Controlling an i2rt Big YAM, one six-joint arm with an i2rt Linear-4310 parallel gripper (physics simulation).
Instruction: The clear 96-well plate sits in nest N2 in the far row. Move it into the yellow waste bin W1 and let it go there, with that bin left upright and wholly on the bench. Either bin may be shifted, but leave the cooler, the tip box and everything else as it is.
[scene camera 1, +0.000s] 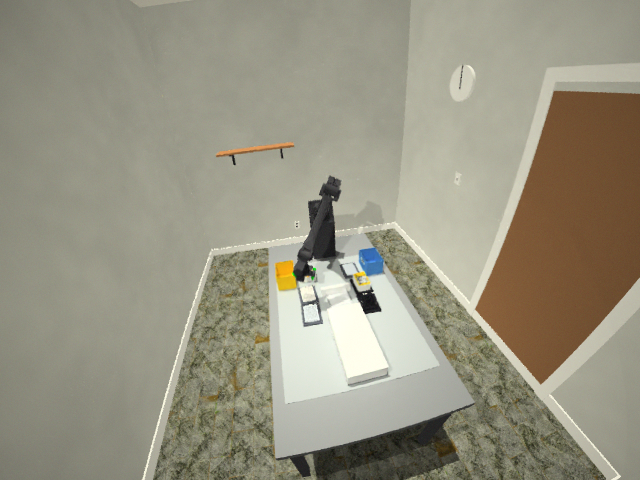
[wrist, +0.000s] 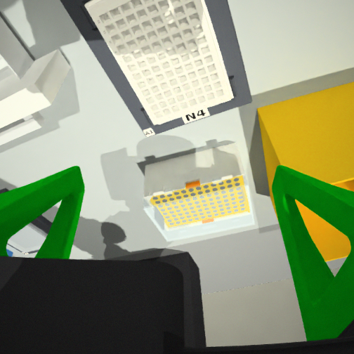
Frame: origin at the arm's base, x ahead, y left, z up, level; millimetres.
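Where they show: gripper, fingertip midpoint: (scene camera 1: 305, 278).
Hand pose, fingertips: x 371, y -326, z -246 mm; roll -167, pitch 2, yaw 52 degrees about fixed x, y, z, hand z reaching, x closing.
Note:
Each offset is from my fingertips to the top centre of the thing. "pt": to the spot under its first point.
The clear 96-well plate @[135 mm down, 165 mm ahead, 56 mm right] (scene camera 1: 311, 313) lies in the dark nest N2 @[143 mm down, 165 mm ahead, 56 mm right] (scene camera 1: 312, 324) in the scene view. It does not show in the wrist view. The yellow bin W1 @[41 mm down, 218 mm back, 66 mm right] (scene camera 1: 286, 281) (wrist: 312, 135) stands upright on the bench, left of the arm's end in the scene view and at the right edge of the wrist view. My gripper (scene camera 1: 303, 273) (wrist: 178, 176) is open and empty. It hangs over the bench beside the yellow bin, above a clear-walled box with a yellow perforated rack (wrist: 202, 205).
A white plate @[135 mm down, 1 mm ahead, 3 mm left] (scene camera 1: 308, 293) (wrist: 175, 65) sits in nest N4 (wrist: 239, 75), between N2 and the clear-walled box. A long white box (scene camera 1: 356, 341) and a white bracketed part @[pt 133 mm down, 95 mm ahead, 174 mm left] (scene camera 1: 336, 291) lie mid-bench. A blue bin @[41 mm down, 8 mm back, 549 mm left] (scene camera 1: 371, 261) and a yellow-topped box @[84 mm down, 121 mm ahead, 364 mm left] (scene camera 1: 361, 281) stand at the right.

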